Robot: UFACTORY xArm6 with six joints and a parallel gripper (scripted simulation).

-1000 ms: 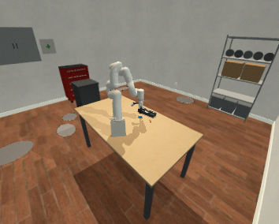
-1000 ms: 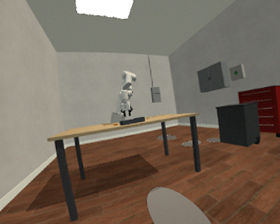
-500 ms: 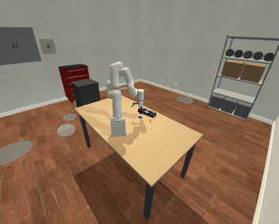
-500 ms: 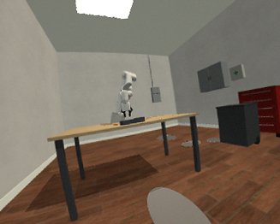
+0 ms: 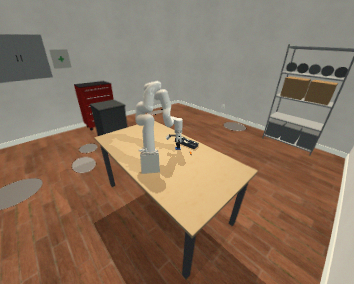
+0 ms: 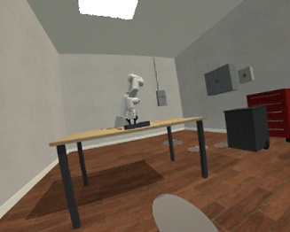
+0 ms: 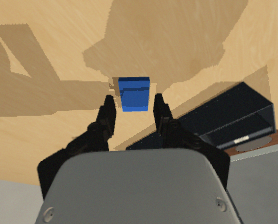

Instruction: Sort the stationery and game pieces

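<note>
Right now my hand is 30 mm above the blue block. Also, from my hand: green die: 130 mm ahead, 20 mm below, 10 mm to the left; red horseshoe magnet: 120 mm ahead, 100 mm to the left, 30 mm below; white piece: 130 mm ahead, 10 mm to the left, 10 mm below.
</note>
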